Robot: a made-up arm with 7 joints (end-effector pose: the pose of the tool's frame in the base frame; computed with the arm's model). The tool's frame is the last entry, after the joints. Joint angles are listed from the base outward.
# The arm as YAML. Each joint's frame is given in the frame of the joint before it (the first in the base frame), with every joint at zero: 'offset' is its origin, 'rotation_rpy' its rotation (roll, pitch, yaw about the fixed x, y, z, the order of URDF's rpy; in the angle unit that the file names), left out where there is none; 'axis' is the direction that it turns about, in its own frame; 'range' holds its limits. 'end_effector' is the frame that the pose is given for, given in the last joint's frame.
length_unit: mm
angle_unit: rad
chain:
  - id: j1
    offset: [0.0, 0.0, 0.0]
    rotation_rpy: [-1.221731, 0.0, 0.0]
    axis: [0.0, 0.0, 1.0]
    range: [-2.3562, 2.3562]
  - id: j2
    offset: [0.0, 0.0, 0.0]
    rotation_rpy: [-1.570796, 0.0, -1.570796]
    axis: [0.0, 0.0, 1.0]
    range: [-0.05, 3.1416]
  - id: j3
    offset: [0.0, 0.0, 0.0]
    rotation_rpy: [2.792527, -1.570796, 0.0]
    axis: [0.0, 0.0, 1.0]
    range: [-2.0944, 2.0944]
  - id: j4
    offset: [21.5, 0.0, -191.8]
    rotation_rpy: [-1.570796, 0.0, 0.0]
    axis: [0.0, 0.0, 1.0]
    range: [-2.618, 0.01]
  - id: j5
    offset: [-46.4, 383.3, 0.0]
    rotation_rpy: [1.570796, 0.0, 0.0]
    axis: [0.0, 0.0, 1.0]
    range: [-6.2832, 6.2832]
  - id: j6
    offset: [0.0, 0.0, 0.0]
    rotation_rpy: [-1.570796, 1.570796, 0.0]
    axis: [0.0, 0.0, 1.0]
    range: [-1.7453, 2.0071]
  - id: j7
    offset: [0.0, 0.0, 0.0]
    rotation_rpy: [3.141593, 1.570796, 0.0]
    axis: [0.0, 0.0, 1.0]
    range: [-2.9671, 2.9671]
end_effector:
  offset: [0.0, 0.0, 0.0]
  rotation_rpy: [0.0, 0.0, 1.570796]
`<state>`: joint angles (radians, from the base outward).
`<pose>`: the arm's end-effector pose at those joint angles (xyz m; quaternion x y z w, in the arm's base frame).
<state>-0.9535 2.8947 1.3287 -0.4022 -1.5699 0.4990 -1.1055</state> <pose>-0.4191 0.0848 0.3878 0.6826 0.3900 0.5359 0.3079</pose>
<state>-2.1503 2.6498 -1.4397 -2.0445 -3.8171 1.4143 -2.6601</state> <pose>0.1773 0.2190 0.2670 0.3446 -0.3508 -0.8591 0.1419</pose>
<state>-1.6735 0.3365 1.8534 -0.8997 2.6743 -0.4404 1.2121</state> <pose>0.4759 0.2700 0.0631 0.4006 -0.5477 -0.1255 0.7237</pose>
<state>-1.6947 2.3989 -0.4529 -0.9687 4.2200 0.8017 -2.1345</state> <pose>-0.1192 0.3405 0.4081 -0.0678 0.9640 0.1531 0.2067</pose>
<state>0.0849 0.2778 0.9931 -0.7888 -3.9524 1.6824 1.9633</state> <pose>0.0987 0.3493 -0.4256 0.7071 -0.4795 -0.4811 0.1965</pose>
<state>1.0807 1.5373 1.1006 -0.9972 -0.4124 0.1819 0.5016</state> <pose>0.1556 0.5095 0.0999 0.7601 -0.2175 -0.1378 0.5966</pose>
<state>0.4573 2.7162 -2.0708 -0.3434 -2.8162 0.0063 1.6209</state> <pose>0.1044 0.3242 0.4674 0.2221 -0.9099 0.3318 0.1128</pose>
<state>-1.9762 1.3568 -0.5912 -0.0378 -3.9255 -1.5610 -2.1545</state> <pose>0.2817 0.4229 0.2726 0.5547 -0.2312 0.7338 0.3168</pose>
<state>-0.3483 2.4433 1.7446 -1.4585 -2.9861 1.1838 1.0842</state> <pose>-0.2281 -0.1012 0.4176 -0.5009 -0.1606 -0.4293 0.7342</pose>
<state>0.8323 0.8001 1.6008 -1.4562 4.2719 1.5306 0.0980</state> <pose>-0.0676 0.4665 0.1214 -0.8072 -0.5188 -0.2609 0.1058</pose>
